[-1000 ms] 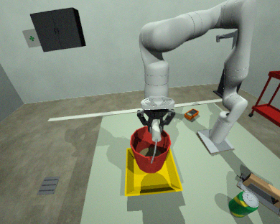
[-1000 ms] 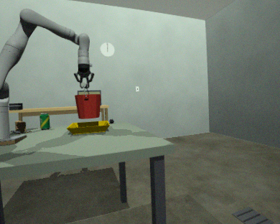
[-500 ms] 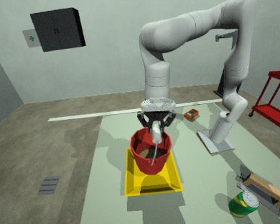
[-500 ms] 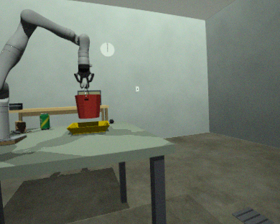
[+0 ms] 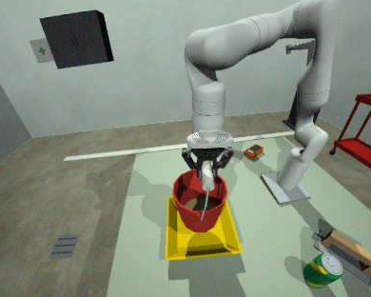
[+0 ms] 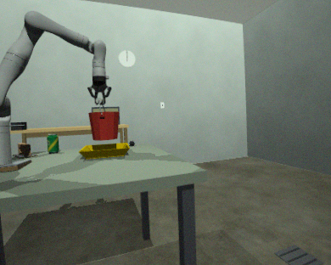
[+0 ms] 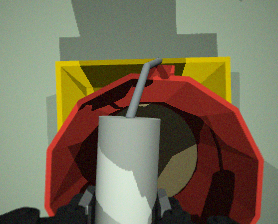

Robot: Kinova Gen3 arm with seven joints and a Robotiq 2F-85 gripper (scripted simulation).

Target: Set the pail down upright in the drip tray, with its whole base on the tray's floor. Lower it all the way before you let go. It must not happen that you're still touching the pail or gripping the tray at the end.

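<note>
Right now the wire handle is 30 mm below my hand and 10 mm ahead of it. Also, from my hand: yellow drip tray 290 mm below, 20 mm ahead; red pail 90 mm below, 10 mm ahead.
</note>
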